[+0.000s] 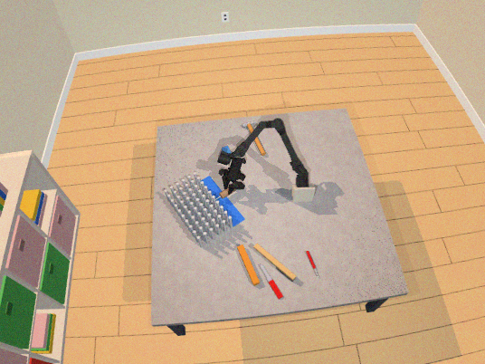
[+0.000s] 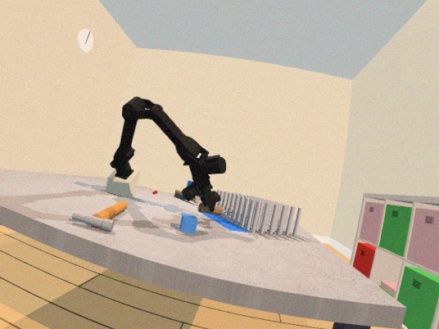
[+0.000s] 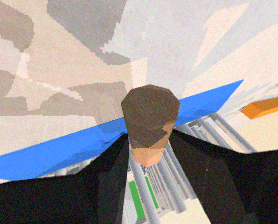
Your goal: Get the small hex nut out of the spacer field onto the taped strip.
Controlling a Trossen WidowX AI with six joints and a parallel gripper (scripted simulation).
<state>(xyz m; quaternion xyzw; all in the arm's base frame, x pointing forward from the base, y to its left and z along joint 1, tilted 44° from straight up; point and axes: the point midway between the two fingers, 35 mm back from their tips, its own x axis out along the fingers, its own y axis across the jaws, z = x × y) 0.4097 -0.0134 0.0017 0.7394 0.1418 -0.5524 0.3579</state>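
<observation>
My gripper tip is 4 cm short of the blue taped strip, 4 cm above it and 3 cm to the right of it. From my gripper tip the other things lie so: orange bar 42 cm to the left, 13 cm behind, 2 cm below; then blue cube 30 cm to the right, 2 cm below, 2 cm ahead; then hook tool 8 cm ahead, 6 cm to the left, 1 cm below.
</observation>
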